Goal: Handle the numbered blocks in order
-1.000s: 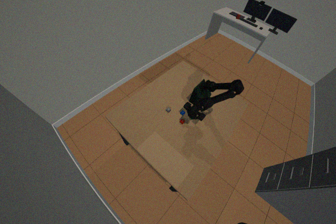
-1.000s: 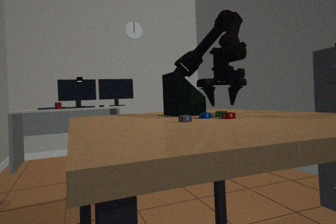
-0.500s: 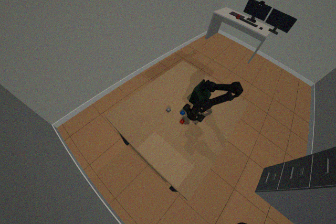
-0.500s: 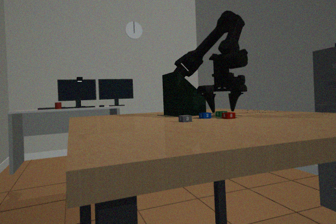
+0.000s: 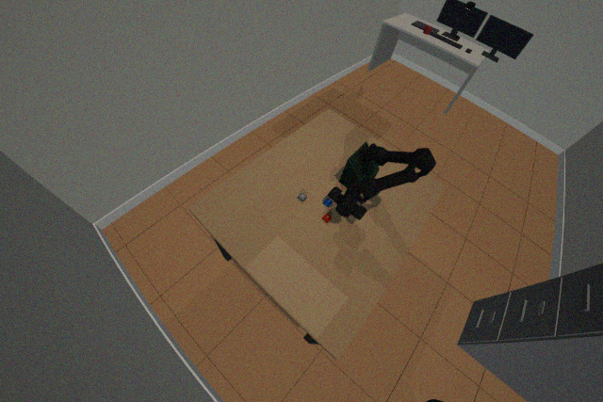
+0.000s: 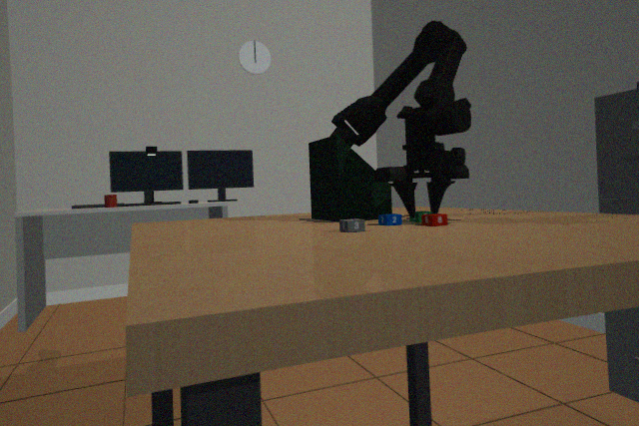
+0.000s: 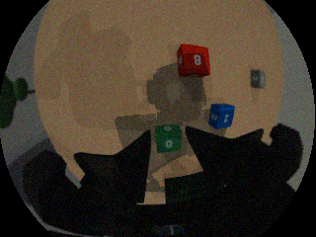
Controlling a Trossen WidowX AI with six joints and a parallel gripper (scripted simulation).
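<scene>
The green block is 1 cm behind my gripper tip. Also, from my gripper tip: red block 8 cm ahead, 4 cm to the right; then grey block 6 cm ahead, 20 cm to the right; then blue block 1 cm ahead, 9 cm to the right.
</scene>
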